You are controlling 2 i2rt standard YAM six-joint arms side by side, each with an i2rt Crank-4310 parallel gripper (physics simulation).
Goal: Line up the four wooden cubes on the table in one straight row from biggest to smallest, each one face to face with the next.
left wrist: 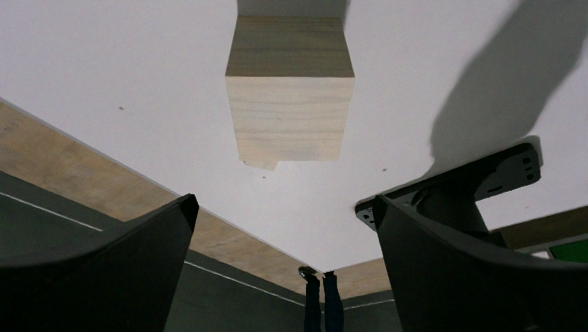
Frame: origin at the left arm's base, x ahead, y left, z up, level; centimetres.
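Where they show: left gripper, fingertip midpoint: (285, 199); left arm's base, link origin: (438, 191).
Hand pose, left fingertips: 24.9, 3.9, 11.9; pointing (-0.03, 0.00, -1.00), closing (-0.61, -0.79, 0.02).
Note:
Things, the pixels of their centre, and the offset from my left fingertips, as dx, dy, dz. Level surfaces: height alone.
- pale wooden cube, body centre: (288, 90) -0.1, -0.3, -8.5
- small pale wooden piece, body centre: (263, 147) -4.7, +6.2, -10.5
- table, surface height: dz -11.9
A pale wooden cube (290, 117) sits on the white table in the upper middle of the left wrist view, with one darker, shaded side. A small pale wooden piece (261, 164) peeks out at its lower left edge; the rest of it is hidden, so I cannot tell its size. I cannot make out the other cubes. My left gripper (285, 199) is open, its two black fingertips wide apart with no cube between them, lower in the view than the cube. My right gripper does not show.
A black mounting plate (505, 170) with a dark post stands on the table at the right. A broad shadow lies on the table (120, 60) at the upper right. The table's edge runs diagonally at the left. Two dark blue legs (312, 302) show at the bottom.

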